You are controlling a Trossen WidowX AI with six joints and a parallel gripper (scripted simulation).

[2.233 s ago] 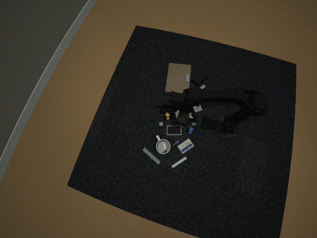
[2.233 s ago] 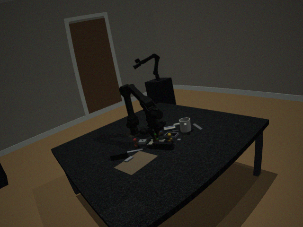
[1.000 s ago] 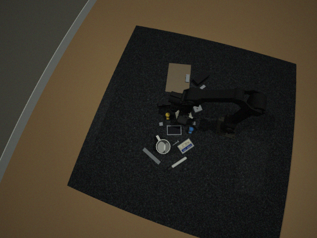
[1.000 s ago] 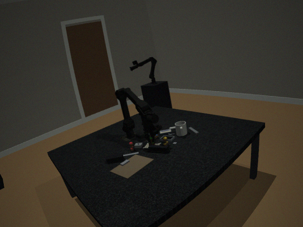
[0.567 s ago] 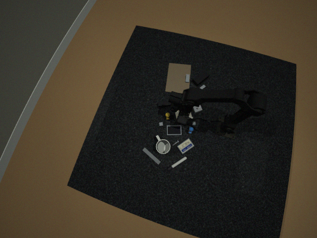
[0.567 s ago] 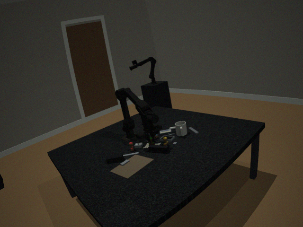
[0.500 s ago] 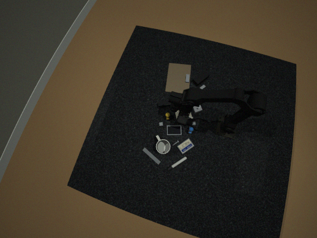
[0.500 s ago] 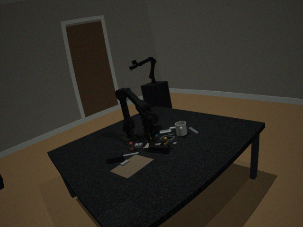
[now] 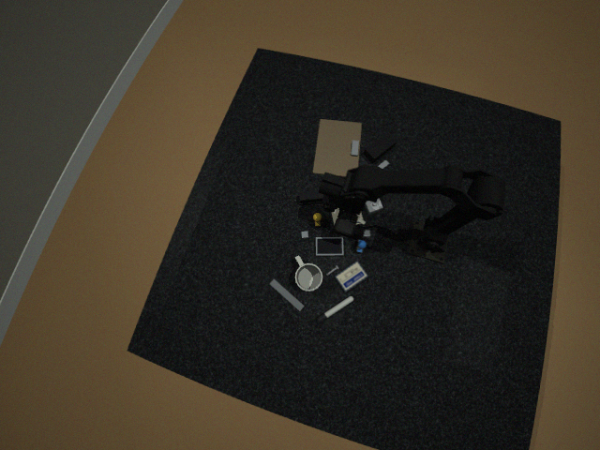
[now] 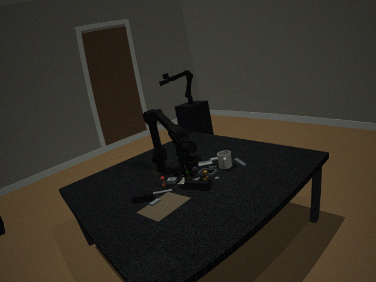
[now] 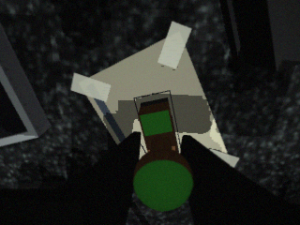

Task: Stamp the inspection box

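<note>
Right now my gripper tip is 1 cm above the PASS stamp. Also, from my gripper tip: yellow-knob stamp (9 cm ahead, 4 cm to the left, 1 cm below); then blue-knob stamp (6 cm behind, 10 cm to the left, 1 cm below); then cream card (3 cm below).
</note>
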